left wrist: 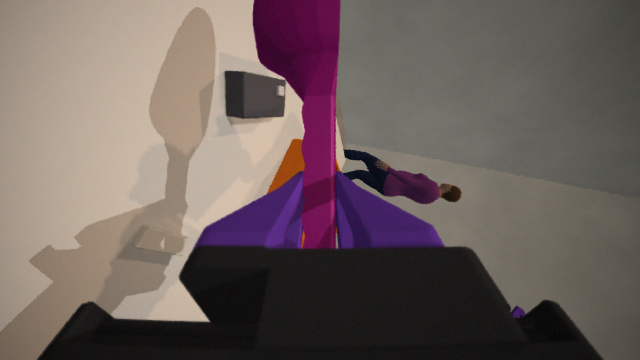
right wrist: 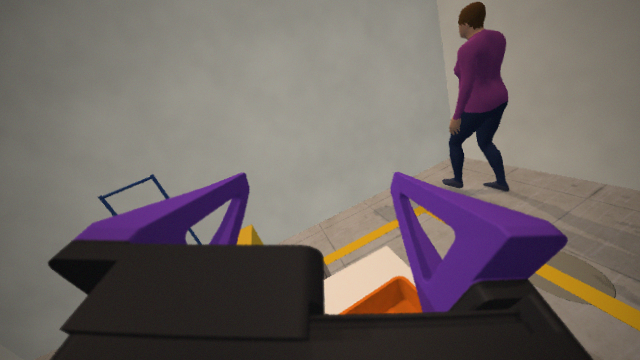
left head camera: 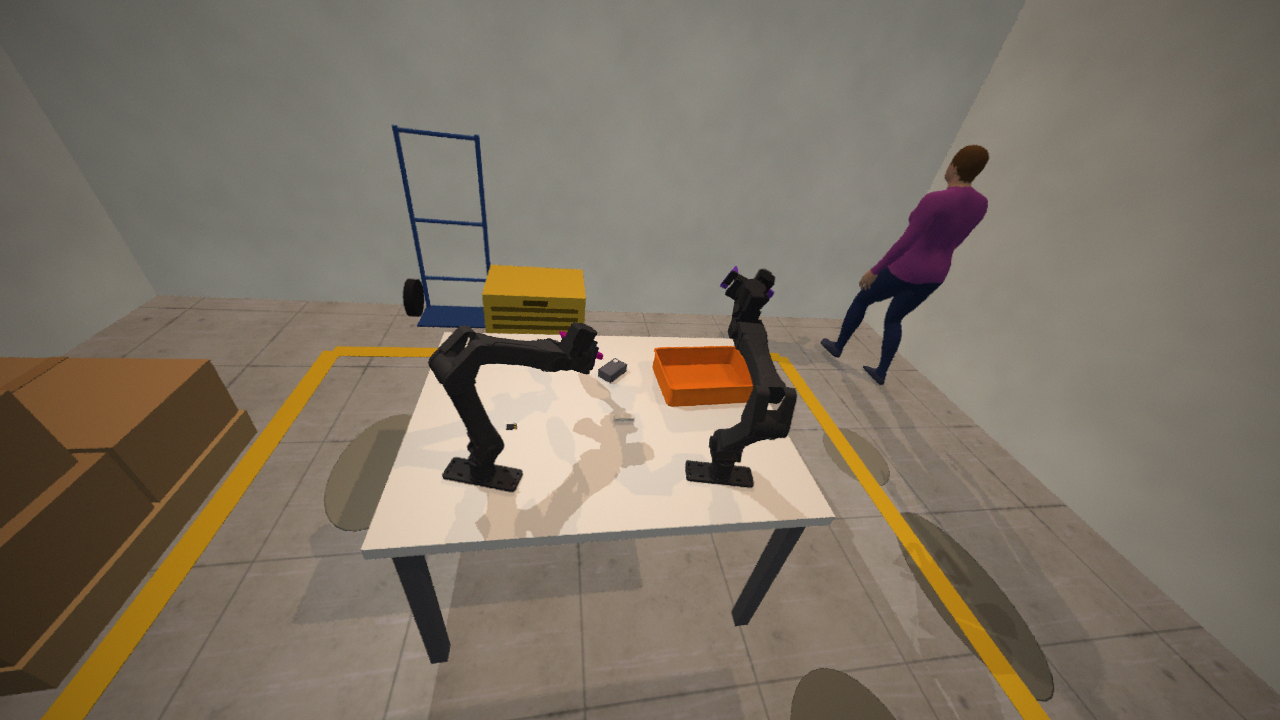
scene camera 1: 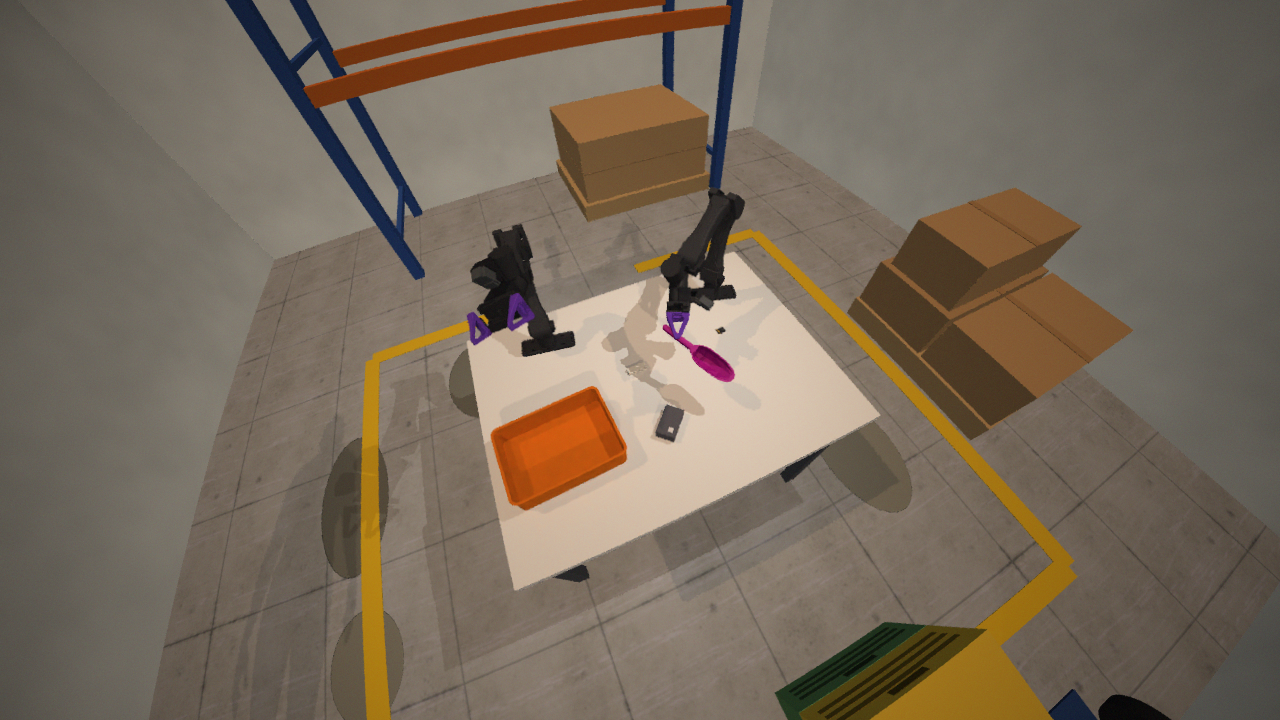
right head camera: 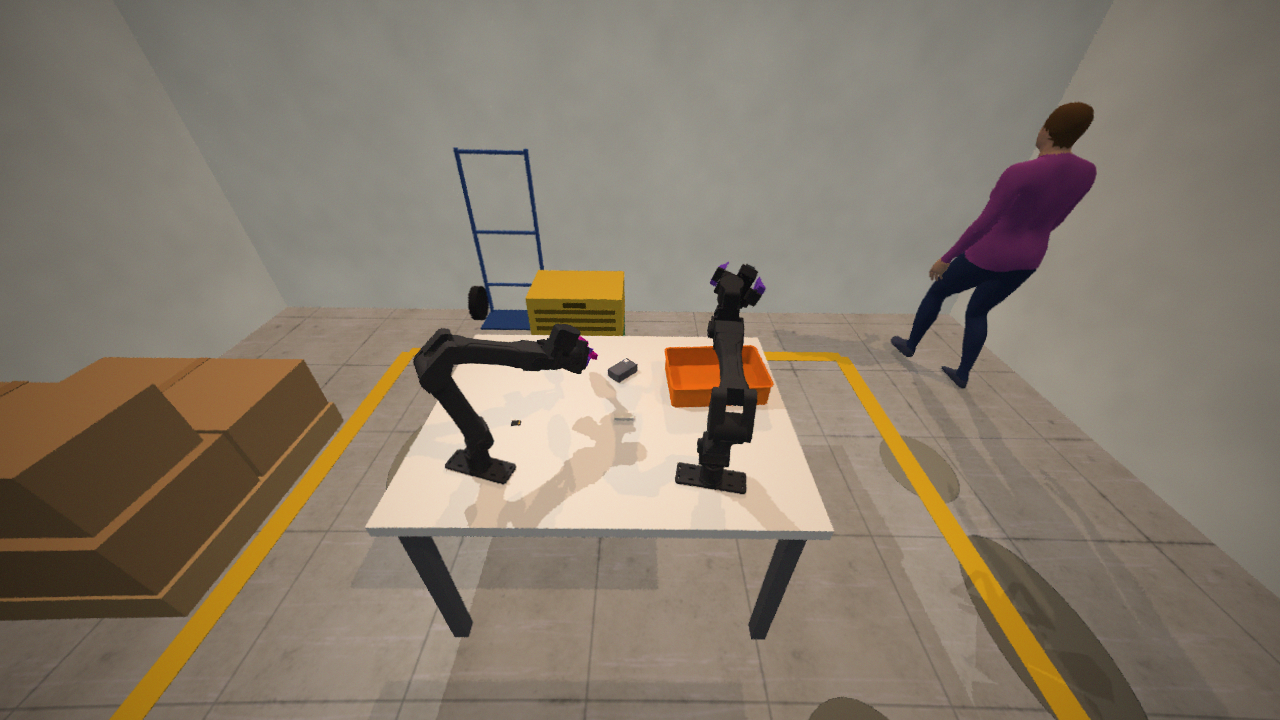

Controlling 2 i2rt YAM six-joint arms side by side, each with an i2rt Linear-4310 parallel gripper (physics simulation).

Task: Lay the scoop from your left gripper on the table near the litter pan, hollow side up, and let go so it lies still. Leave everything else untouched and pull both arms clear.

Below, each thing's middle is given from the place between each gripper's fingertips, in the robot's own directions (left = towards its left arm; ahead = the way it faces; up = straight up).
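The magenta scoop [scene camera 1: 704, 357] is 60 mm ahead of my left hand, and it's 40 mm to the left of that hand and 20 mm below it. There's also a dark grey box [left wrist: 248, 95], which is 190 mm below my left hand, 160 mm ahead of it and 90 mm to the right of it. The orange litter pan [scene camera 1: 545, 453] is 420 mm to the right of my left hand, 170 mm below it and 120 mm ahead of it.
The orange litter pan, counted from my right hand, is 440 mm below it, 80 mm ahead of it and 20 mm to the left of it. The dark grey box is 470 mm below my right hand, 360 mm to the left of it and 120 mm ahead of it, while the magenta scoop is 490 mm to the left of my right hand, 290 mm below it and 20 mm ahead of it.
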